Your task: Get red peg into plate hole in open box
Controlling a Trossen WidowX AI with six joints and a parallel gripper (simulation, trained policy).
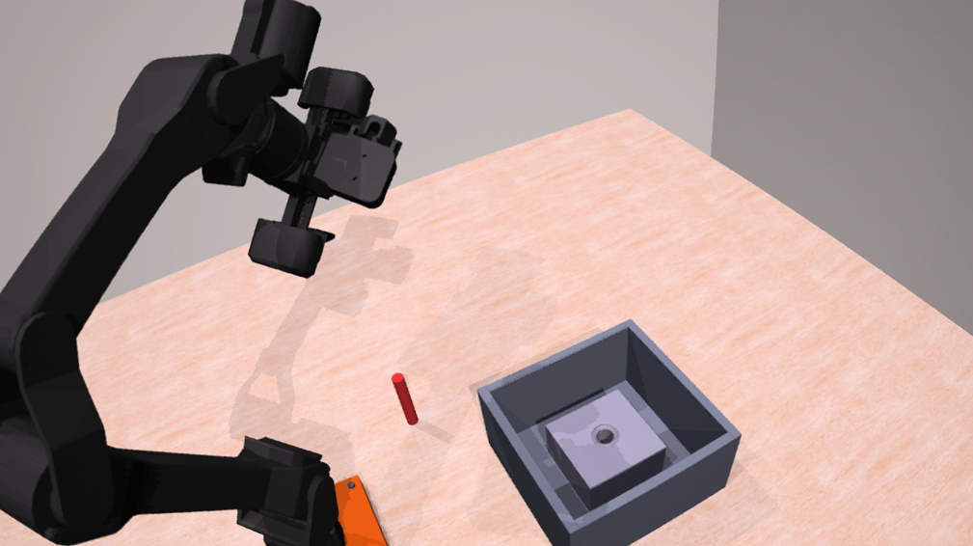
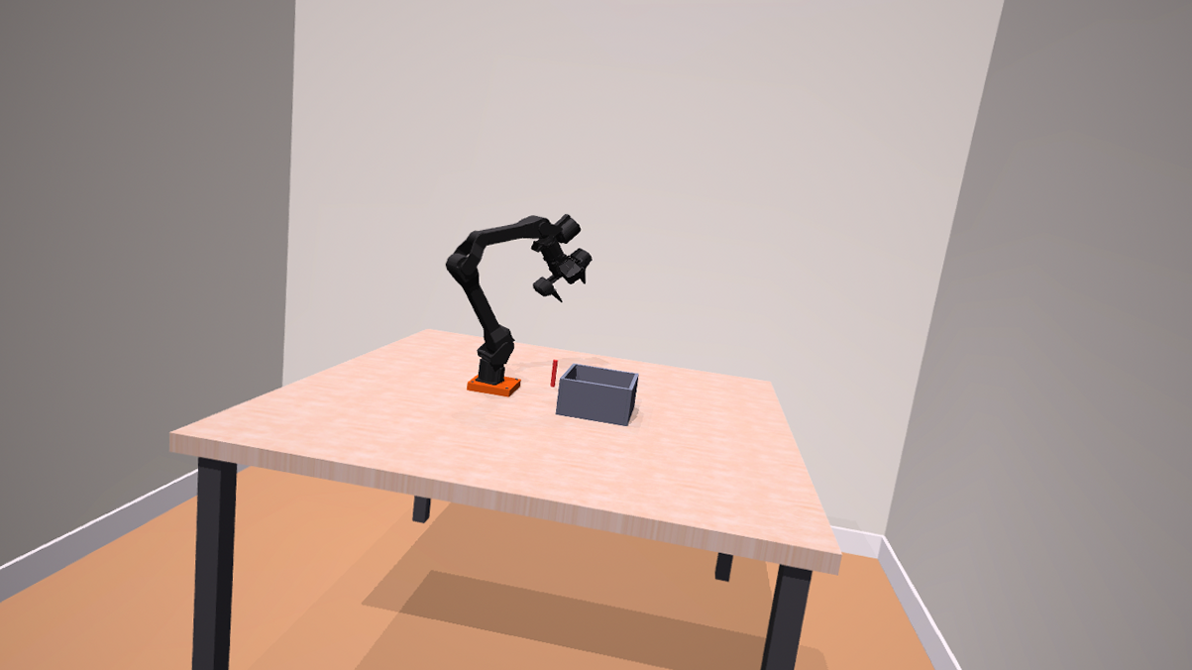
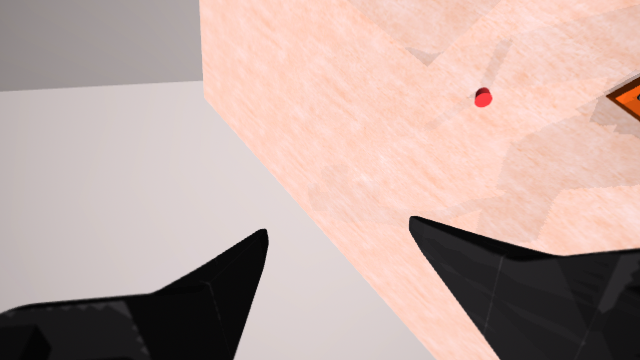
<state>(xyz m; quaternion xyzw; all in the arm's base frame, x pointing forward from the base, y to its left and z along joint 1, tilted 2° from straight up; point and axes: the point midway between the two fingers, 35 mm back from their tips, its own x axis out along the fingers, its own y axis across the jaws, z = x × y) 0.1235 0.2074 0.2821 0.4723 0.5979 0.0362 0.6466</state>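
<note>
The red peg is 24 cm below my gripper tip and 8 cm to the right of it. Also, from my gripper tip: plate (23 cm below, 22 cm to the right, 18 cm ahead); then grey box (25 cm below, 22 cm to the right, 18 cm ahead).
</note>
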